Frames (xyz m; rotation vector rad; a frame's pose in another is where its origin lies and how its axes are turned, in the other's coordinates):
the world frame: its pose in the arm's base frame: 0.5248 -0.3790 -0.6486 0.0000 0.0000 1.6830
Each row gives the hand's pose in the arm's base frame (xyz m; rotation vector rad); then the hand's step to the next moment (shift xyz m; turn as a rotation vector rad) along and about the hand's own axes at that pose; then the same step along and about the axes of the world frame.
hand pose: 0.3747 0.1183 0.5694 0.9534 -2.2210 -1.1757
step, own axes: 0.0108 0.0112 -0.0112 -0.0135 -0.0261 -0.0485
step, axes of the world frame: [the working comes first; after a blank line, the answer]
step, axes of the arm's base frame: -0.0039 -0.0096 0.0162 0.0503 -0.0260 0.0031

-0.0091 0.0049 0.0162 -0.0315 -0.0471 0.0031
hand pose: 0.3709 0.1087 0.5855 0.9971 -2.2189 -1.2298
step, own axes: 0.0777 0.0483 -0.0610 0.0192 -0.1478 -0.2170
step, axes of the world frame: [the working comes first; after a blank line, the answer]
step, axes of the arm's base frame: -0.0306 -0.0752 0.0741 0.1846 -0.1873 -0.0116

-0.0713 0.0388 0.0741 -0.2068 -0.1625 -0.0116
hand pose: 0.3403 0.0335 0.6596 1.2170 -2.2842 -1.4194
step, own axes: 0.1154 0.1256 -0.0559 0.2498 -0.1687 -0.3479
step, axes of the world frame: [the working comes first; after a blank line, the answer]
step, axes of the arm's base frame: -0.1124 -0.0946 0.1032 0.1177 -0.4447 -0.0170

-0.0814 0.1222 0.1032 -0.4551 -0.0672 -0.0170
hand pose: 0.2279 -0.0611 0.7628 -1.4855 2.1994 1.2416
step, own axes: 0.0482 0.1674 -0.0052 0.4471 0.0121 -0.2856
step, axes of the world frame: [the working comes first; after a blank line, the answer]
step, axes of the arm's base frame: -0.1621 -0.0130 0.0627 -0.1437 -0.5051 -0.0763

0.0053 0.1625 0.0627 -0.4859 0.1994 -0.0763
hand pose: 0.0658 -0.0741 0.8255 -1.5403 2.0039 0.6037
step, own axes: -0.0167 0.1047 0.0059 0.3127 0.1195 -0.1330
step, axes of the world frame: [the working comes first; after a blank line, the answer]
step, axes of the arm's base frame: -0.0972 0.0419 0.0092 -0.1985 -0.2831 -0.1008

0.0525 0.0919 0.0092 -0.2591 0.2290 -0.1008
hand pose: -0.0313 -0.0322 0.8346 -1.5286 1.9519 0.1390
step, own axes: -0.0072 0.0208 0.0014 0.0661 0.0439 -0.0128
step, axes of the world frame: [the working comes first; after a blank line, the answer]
step, axes of the arm's base frame: -0.0173 0.0132 -0.0034 -0.0523 -0.0470 -0.0389

0.0151 0.0158 -0.0034 -0.0408 0.0573 -0.0389
